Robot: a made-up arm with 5 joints. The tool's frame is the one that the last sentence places.
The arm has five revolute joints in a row. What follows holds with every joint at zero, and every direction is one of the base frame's. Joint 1 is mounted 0.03 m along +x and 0.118 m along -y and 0.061 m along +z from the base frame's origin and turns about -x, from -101.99 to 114.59 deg. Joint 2 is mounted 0.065 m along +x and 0.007 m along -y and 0.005 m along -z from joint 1 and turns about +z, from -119.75 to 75.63 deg. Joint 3 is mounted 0.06 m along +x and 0.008 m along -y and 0.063 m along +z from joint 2 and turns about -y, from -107.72 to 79.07 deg. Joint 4 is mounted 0.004 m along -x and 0.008 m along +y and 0.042 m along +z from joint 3 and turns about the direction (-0.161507, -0.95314, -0.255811), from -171.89 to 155.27 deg. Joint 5 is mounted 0.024 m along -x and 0.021 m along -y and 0.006 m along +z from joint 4 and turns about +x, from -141.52 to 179.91 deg. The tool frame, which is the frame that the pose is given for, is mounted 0.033 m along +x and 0.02 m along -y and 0.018 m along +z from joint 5; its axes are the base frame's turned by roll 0, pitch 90 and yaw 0 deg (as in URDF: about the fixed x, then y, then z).
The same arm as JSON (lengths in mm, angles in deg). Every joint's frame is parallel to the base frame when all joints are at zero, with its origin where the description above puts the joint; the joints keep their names.
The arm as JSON. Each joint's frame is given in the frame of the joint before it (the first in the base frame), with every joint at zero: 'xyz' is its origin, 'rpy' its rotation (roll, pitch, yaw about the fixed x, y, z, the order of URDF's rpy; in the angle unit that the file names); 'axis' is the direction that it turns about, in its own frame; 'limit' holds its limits. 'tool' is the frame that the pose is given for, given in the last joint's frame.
{"units": {"length": "mm", "angle": "deg"}, "joints": [
  {"name": "joint 1", "type": "revolute", "origin": {"xyz": [30.0, -118.0, 61.0], "rpy": [0.0, 0.0, 0.0]}, "axis": [-1.0, 0.0, 0.0], "limit": {"lower": -101.99, "upper": 114.59}},
  {"name": "joint 2", "type": "revolute", "origin": {"xyz": [65.0, -7.0, -5.0], "rpy": [0.0, 0.0, 0.0]}, "axis": [0.0, 0.0, 1.0], "limit": {"lower": -119.75, "upper": 75.63}},
  {"name": "joint 3", "type": "revolute", "origin": {"xyz": [60.0, -8.0, 63.0], "rpy": [0.0, 0.0, 0.0]}, "axis": [0.0, -1.0, 0.0], "limit": {"lower": -107.72, "upper": 79.07}},
  {"name": "joint 4", "type": "revolute", "origin": {"xyz": [-4.0, 8.0, 42.0], "rpy": [0.0, 0.0, 0.0]}, "axis": [-0.161507, -0.95314, -0.255811], "limit": {"lower": -171.89, "upper": 155.27}},
  {"name": "joint 5", "type": "revolute", "origin": {"xyz": [-24.0, -21.0, 6.0], "rpy": [0.0, 0.0, 0.0]}, "axis": [1.0, 0.0, 0.0], "limit": {"lower": -141.52, "upper": 179.91}}
], "tool": {"origin": {"xyz": [33.0, -20.0, 18.0], "rpy": [0.0, 90.0, 0.0]}}}

